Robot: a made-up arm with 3 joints.
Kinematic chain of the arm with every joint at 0, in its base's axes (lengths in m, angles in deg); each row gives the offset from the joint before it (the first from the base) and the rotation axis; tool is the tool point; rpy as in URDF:
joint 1: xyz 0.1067 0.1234 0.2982 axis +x
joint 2: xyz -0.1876 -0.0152 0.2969 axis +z
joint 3: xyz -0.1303 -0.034 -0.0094 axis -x
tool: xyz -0.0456 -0.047 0.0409 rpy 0 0 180
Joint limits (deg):
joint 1: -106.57..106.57
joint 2: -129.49..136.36
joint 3: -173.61..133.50
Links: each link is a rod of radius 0.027 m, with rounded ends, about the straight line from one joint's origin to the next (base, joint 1, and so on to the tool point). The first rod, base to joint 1, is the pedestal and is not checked.
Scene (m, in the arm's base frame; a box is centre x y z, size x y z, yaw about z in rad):
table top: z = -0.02
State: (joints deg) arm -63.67 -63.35 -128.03
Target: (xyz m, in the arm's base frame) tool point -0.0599 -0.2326 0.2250
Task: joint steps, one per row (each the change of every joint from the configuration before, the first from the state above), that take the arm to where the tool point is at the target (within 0.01 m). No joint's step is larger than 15 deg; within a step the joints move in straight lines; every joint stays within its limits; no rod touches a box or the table.
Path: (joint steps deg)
1: 14.35 14.53 10.27
2: 14.34 14.52 10.27
3: 14.35 14.53 10.27
4: 14.35 14.52 10.27
5: 14.34 14.53 10.27
6: 14.35 14.53 10.27
7: 14.35 14.52 10.27
8: 14.34 14.53 10.27
9: 14.35 14.52 10.27

